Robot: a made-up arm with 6 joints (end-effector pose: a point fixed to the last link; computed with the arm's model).
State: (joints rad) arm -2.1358 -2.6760 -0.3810 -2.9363 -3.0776 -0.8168
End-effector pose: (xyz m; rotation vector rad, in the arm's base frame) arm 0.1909 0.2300 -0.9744 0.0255 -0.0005 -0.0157
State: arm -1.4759 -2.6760 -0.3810 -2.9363 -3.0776 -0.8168
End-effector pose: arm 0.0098 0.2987 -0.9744 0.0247 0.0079 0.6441
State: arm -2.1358 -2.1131 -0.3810 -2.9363 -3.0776 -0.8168
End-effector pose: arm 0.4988 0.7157 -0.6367 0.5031 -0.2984 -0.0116
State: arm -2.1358 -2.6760 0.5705 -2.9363 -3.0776 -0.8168
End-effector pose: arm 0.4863 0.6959 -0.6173 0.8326 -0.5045 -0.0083
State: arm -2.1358 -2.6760 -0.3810 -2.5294 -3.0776 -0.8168
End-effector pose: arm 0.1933 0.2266 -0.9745 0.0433 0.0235 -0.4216
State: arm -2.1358 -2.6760 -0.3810 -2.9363 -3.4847 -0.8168
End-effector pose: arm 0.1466 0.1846 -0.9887 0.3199 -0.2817 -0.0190
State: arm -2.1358 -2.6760 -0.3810 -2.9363 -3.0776 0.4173
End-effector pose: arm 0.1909 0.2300 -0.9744 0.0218 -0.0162 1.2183
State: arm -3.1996 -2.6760 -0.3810 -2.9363 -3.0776 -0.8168
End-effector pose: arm 0.2938 -0.0552 -0.9744 0.0228 -0.0141 -1.0795
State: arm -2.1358 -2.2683 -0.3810 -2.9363 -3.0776 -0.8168
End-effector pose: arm 0.4249 0.5991 -0.7615 0.3715 -0.2162 -0.0128
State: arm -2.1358 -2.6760 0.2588 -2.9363 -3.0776 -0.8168
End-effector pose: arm 0.4116 0.5782 -0.7910 0.5683 -0.3392 -0.0110
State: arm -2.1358 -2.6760 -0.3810 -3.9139 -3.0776 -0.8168
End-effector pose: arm 0.1816 0.2327 -0.9746 -0.0199 -0.0581 0.9591
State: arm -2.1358 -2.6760 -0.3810 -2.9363 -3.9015 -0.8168
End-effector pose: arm 0.1087 0.1465 -1.0282 0.6210 -0.5699 -0.0219
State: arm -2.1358 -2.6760 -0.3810 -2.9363 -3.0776 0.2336
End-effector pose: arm 0.1909 0.2300 -0.9744 0.0228 -0.0139 1.0346
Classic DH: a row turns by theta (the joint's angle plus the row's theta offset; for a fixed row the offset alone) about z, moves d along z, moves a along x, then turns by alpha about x. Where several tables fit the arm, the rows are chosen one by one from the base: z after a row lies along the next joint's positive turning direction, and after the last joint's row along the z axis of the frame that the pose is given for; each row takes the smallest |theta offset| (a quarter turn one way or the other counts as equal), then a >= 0, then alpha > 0; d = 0 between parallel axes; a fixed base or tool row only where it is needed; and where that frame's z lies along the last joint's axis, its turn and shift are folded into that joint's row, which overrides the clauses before.
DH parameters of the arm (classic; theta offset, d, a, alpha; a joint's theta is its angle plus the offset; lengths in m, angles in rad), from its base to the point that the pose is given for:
joint 1: 0 0.189 0 -1.5708
joint 2: -1.5708 0 0.503 0
joint 3: 1.5708 0.036 0 1.5708
joint 4: 0 0.878 0 -1.5708
joint 5: 0 0 0 1.5708
joint 6: 0 0.161 0 0

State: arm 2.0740 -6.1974 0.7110 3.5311 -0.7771 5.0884
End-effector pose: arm -0.4674 0.6856 1.3094 0.1036 -1.6996 -1.3343
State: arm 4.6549 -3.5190 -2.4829 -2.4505 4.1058 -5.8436
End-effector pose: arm 0.0913 -0.5076 0.4484 2.1498 -1.9357 1.1582
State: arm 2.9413 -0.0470 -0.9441 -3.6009 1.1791 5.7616
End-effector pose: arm 0.8447 -0.2755 1.0945 -0.3029 2.2158 -0.9673
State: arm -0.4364 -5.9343 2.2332 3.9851 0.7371 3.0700
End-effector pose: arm 0.6718 -0.3628 -0.1453 1.2754 1.5347 -0.4154
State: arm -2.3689 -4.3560 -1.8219 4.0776 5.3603 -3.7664
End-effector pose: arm -0.3678 -0.5532 0.9753 0.5407 1.0281 -1.8240
